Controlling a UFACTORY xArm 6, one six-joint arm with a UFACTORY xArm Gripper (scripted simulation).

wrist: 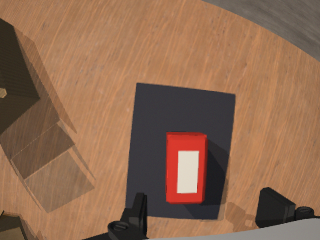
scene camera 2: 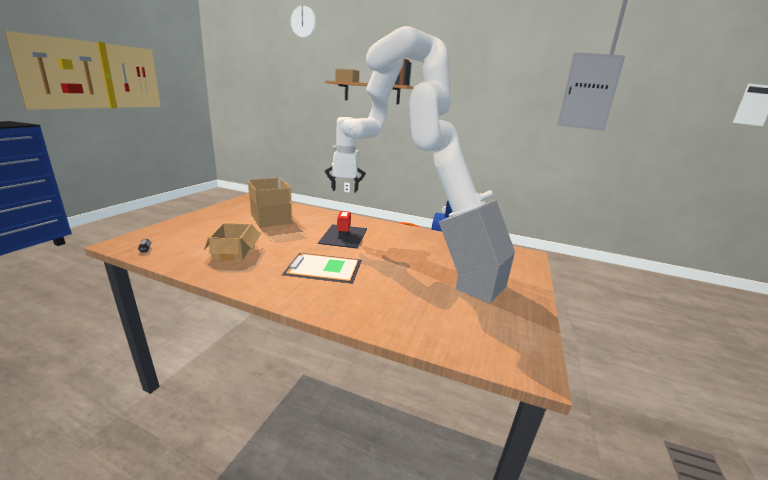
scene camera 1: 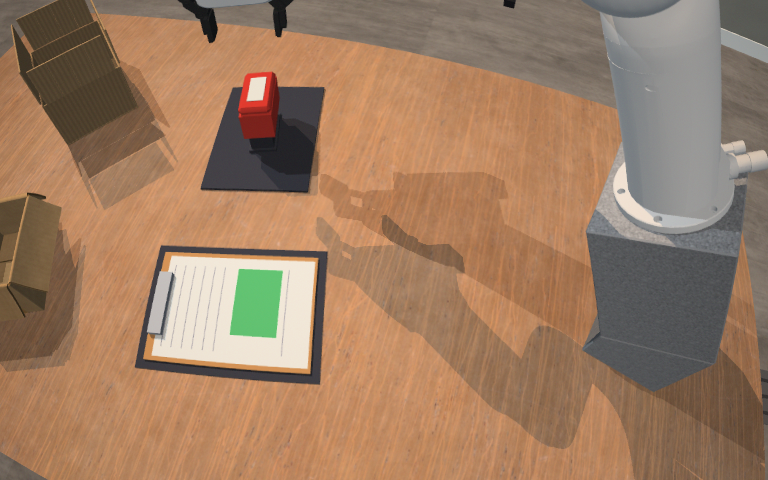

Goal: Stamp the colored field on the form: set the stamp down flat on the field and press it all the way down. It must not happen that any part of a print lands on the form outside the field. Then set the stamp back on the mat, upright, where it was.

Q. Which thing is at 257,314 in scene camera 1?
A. A clipboard.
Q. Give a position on a dark mat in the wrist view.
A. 158,109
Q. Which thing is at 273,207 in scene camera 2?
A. A tall cardboard box.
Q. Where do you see a dark mat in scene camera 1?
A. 230,167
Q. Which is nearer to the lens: the tall cardboard box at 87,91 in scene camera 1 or the red stamp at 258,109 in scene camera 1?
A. The red stamp.
